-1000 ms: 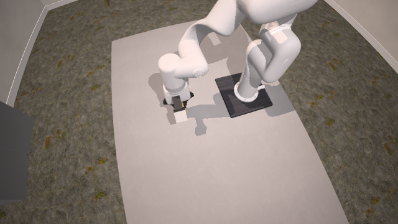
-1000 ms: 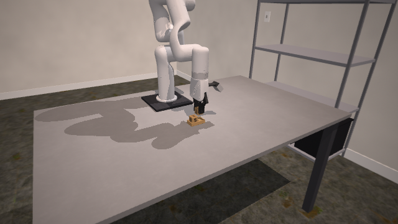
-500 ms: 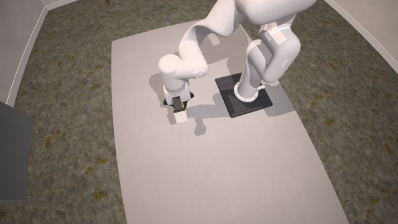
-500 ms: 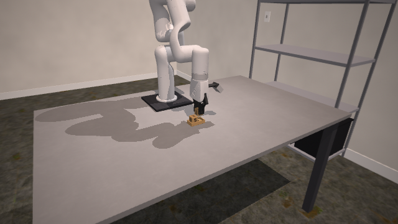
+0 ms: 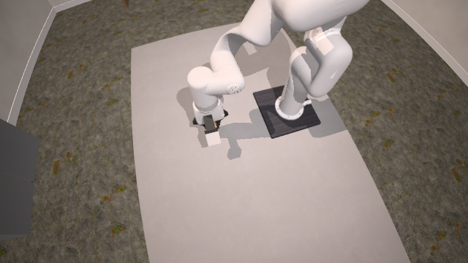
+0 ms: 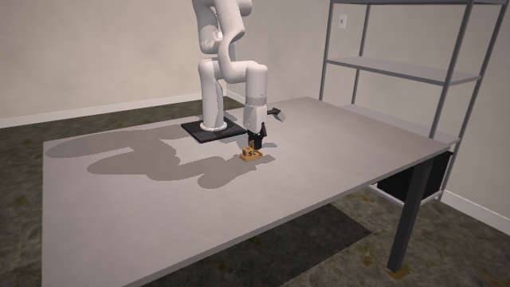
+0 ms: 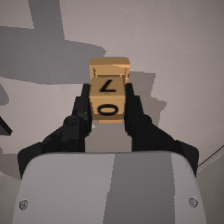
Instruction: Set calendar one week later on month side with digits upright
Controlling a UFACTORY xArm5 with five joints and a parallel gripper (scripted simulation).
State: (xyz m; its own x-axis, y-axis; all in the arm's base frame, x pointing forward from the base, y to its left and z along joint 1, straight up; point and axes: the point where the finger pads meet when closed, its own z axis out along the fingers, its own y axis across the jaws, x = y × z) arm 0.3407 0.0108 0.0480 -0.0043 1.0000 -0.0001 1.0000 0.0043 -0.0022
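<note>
Now: hand 20 mm to the left of the wooden calendar tray and 50 mm above it.
</note>
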